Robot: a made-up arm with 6 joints. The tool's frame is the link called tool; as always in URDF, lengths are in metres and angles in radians. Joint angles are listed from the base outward. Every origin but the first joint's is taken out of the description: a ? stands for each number. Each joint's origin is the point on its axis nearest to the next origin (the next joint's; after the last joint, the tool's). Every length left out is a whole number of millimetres.
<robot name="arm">
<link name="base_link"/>
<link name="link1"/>
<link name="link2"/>
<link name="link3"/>
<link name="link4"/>
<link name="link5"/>
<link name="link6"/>
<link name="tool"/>
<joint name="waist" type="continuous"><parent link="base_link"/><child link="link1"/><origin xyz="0 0 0.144" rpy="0 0 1.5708"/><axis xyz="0 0 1"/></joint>
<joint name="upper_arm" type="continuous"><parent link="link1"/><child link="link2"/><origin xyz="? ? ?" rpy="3.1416 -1.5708 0"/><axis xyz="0 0 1"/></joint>
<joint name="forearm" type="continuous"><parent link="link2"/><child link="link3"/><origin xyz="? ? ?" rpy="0 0 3.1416"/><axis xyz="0 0 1"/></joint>
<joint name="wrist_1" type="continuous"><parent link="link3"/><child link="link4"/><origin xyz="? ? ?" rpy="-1.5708 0 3.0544"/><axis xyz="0 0 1"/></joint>
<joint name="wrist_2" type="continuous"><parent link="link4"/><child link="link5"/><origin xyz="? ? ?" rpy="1.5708 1.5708 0"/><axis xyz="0 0 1"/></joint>
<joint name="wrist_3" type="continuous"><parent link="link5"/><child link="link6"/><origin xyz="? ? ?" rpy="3.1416 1.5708 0"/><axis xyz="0 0 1"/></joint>
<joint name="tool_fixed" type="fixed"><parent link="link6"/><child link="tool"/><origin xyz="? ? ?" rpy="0 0 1.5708"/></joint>
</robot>
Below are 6 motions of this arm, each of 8 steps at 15 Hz.
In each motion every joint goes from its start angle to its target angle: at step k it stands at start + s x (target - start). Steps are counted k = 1, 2, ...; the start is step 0. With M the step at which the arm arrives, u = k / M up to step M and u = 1 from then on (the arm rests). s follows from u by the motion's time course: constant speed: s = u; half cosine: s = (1 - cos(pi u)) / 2; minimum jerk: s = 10 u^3 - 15 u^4 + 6 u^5.
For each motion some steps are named. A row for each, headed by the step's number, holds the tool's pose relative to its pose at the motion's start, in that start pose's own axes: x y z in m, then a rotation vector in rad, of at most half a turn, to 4 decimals.
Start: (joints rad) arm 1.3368 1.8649 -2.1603 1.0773 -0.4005 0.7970
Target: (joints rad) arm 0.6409 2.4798 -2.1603 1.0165 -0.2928 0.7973
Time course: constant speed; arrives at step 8
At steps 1, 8:
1: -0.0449 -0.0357 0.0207 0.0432 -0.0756 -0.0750
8: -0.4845 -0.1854 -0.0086 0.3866 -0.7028 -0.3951

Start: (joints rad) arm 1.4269 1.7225 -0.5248 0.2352 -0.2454 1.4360
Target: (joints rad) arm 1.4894 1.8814 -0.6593 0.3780 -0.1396 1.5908
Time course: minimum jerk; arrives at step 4
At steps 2, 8:
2: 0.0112 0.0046 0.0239 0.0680 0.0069 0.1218
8: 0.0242 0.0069 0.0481 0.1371 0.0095 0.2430

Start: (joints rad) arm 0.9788 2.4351 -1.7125 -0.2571 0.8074 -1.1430
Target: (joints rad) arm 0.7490 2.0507 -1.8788 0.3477 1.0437 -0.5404
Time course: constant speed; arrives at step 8
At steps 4, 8:
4: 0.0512 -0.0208 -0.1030 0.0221 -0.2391 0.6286
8: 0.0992 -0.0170 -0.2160 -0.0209 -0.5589 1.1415

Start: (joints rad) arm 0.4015 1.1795 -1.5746 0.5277 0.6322 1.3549
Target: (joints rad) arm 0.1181 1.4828 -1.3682 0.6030 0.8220 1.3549
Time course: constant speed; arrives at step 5
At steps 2, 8:
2: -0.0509 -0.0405 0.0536 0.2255 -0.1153 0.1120
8: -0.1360 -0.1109 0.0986 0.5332 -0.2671 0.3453

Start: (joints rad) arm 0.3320 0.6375 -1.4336 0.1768 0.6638 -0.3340
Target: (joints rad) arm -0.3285 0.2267 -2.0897 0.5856 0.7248 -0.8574
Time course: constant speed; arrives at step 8
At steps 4, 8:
4: -0.0782 0.0871 -0.1419 0.2808 -0.4362 -0.3469
8: -0.0768 0.2929 -0.2357 0.5161 -0.7885 -0.9004

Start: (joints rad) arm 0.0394 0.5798 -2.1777 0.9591 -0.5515 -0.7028
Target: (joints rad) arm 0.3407 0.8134 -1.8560 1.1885 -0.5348 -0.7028
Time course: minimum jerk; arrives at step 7
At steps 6, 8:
6: 0.2392 -0.1069 -0.0413 0.2941 0.6643 0.2044
8: 0.2444 -0.1082 -0.0442 0.3005 0.6803 0.2091

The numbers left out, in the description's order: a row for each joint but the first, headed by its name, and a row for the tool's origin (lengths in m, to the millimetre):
upper_arm: 0 0 0
forearm: 0.05 -0.366 0
wrist_1: -0.037 -0.212 0
wrist_2: 0 0 0
wrist_3: -0.104 0 0
tool: 0 0 0

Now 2 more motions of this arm.
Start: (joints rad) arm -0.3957 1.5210 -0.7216 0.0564 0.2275 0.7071
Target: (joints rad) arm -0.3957 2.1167 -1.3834 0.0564 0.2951 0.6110
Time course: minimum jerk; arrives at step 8
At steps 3, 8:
3: -0.0335 0.0313 0.0421 -0.0005 0.0010 -0.0267
8: -0.0936 0.0867 0.1794 -0.0019 0.0035 -0.0971

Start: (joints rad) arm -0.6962 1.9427 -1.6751 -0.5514 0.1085 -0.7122
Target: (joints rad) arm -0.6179 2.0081 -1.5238 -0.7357 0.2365 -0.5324
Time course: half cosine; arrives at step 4
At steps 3, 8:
3: -0.0023 0.0757 0.0175 -0.2357 0.0995 -0.0464
8: -0.0024 0.0882 0.0190 -0.2724 0.1184 -0.0575

